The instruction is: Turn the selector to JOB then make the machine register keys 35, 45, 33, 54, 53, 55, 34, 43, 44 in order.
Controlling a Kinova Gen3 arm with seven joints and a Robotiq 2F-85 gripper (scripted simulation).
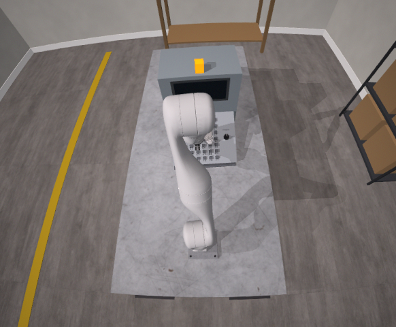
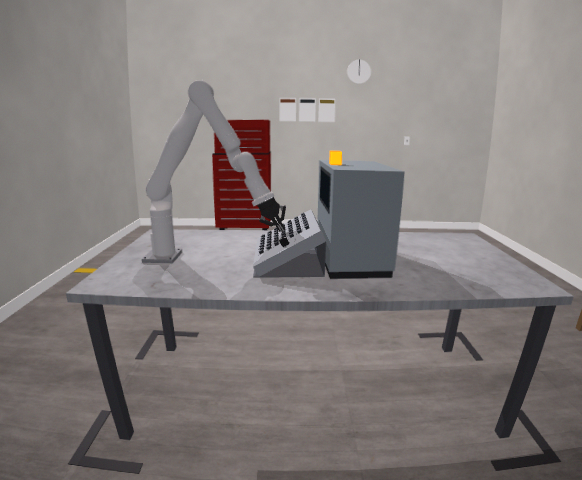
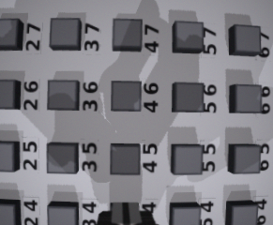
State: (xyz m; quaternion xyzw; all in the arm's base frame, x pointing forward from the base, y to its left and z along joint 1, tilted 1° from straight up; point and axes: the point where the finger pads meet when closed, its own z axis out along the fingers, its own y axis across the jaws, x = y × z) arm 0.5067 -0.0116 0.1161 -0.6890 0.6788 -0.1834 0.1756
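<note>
Right now the black selector knob is 10 mm ahead of my hand, 160 mm to the right of it and 10 mm below it. From my hand the other things lie so: sloped keypad 40 mm ahead, 50 mm to the right, 50 mm below.
</note>
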